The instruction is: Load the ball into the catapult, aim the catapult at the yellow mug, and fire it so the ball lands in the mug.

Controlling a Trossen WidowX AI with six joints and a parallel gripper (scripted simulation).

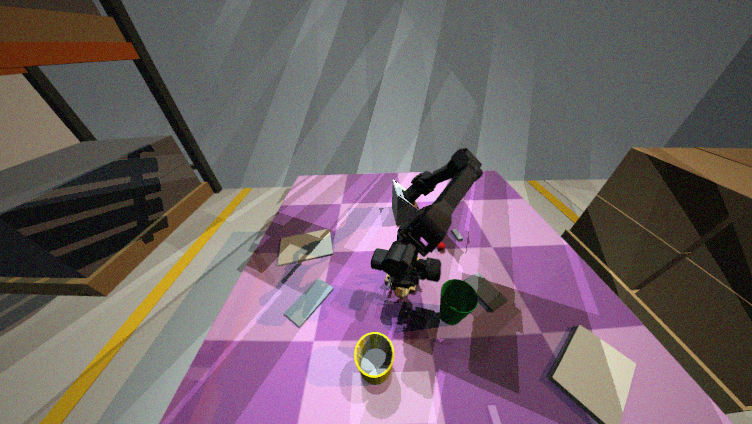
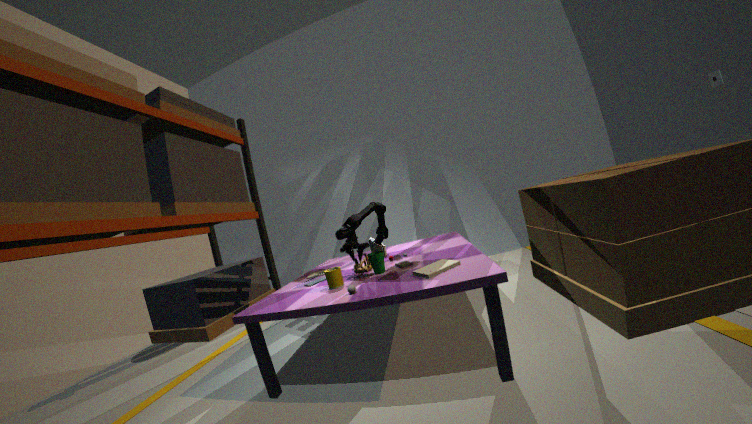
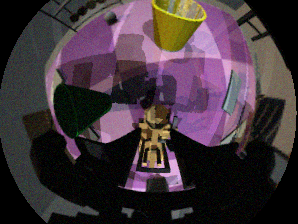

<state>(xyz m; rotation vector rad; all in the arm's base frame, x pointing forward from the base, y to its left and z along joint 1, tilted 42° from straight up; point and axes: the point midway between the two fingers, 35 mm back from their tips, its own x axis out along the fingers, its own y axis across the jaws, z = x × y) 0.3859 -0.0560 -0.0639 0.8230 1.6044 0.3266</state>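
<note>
My gripper tip is 5 cm past the wooden catapult and 3 cm above it. From my gripper tip the other things lie so: yellow mug 19 cm ahead, 10 cm to the right, 5 cm below; then red ball 18 cm to the left, 18 cm behind, 7 cm below; then green mug 13 cm to the left, 8 cm ahead, 5 cm below.
</note>
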